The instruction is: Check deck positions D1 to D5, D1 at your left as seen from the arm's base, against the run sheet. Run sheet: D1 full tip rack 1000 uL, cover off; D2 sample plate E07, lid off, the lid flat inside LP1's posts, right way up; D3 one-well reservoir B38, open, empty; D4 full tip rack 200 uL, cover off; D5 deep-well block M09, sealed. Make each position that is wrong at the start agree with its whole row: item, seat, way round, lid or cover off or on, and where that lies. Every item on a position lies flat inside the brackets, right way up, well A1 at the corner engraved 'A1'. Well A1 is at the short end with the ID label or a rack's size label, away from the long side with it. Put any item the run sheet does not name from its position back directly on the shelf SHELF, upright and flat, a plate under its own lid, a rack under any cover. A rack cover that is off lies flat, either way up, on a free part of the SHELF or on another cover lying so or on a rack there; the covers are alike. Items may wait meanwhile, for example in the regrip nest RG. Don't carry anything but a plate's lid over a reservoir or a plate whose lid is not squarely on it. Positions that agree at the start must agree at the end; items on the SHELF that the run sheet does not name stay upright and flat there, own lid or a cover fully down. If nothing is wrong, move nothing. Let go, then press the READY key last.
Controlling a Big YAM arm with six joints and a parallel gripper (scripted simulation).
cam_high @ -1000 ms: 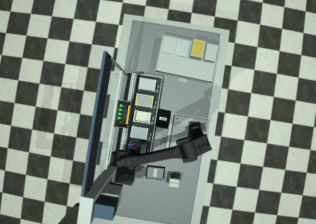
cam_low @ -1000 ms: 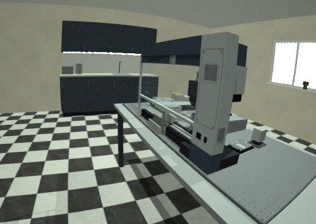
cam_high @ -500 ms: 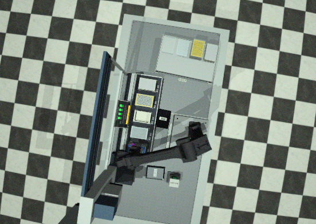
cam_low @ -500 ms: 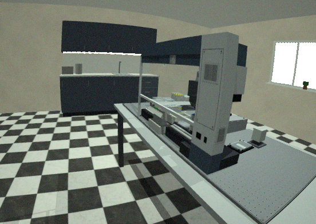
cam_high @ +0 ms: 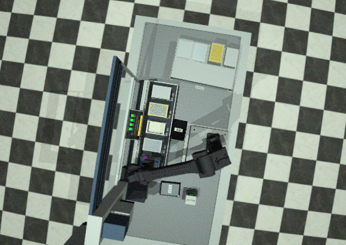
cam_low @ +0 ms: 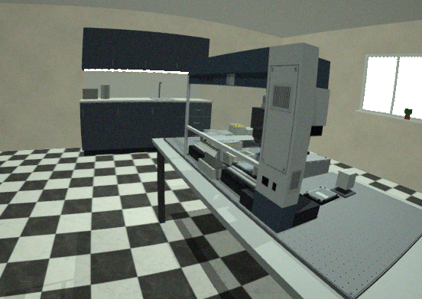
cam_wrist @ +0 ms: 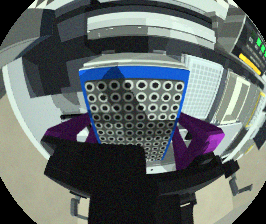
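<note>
Right now the blue-framed tip rack is 1 cm to the right of my hand and 1 cm behind it. Round my hand: cream reservoir: 25 cm to the right, 6 cm below, 2 cm behind; flat lid: 19 cm to the left, 15 cm behind, 11 cm below; clear plate: 12 cm to the right, 6 cm below.
</note>
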